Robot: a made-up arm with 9 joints.
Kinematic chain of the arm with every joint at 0, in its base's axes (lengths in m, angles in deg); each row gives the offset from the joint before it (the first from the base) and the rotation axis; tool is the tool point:
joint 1: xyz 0 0 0.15 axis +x
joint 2: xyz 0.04 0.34 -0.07 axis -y
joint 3: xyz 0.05 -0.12 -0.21 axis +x
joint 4: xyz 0.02 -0.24 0 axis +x
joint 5: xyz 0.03 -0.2 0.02 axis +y
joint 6: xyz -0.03 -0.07 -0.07 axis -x
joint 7: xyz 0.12 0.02 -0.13 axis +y
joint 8: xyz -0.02 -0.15 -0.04 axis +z
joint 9: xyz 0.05 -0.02 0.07 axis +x
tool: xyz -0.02 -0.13 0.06
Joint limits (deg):
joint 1: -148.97..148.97
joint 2: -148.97..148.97
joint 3: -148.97..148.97
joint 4: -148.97..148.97
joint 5: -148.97..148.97
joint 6: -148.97..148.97
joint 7: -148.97..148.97
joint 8: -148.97..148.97
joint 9: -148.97..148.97
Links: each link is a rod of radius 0.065 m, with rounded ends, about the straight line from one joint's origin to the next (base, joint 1, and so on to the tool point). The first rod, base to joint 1, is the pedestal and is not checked.
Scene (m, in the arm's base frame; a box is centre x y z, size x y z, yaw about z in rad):
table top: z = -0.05
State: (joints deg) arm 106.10 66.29 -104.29 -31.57 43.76 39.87 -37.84 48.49 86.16
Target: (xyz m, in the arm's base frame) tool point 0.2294 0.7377 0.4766
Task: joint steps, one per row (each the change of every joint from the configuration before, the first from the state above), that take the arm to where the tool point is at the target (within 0.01 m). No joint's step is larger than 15 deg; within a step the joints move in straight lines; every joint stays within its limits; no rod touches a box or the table.
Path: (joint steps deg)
1: -12.05 2.29 -4.79 -12.55 9.98 -5.88 3.43 1.35 6.22
2: -12.04 2.30 -4.79 -12.54 9.98 -5.89 3.44 1.36 6.21
3: -12.05 2.29 -4.79 -12.55 9.98 -5.88 3.43 1.35 6.22
4: -12.05 2.30 -4.78 -12.54 9.98 -5.89 3.44 1.36 6.22
5: -12.04 2.29 -4.79 -12.55 9.98 -5.88 3.43 1.35 6.22

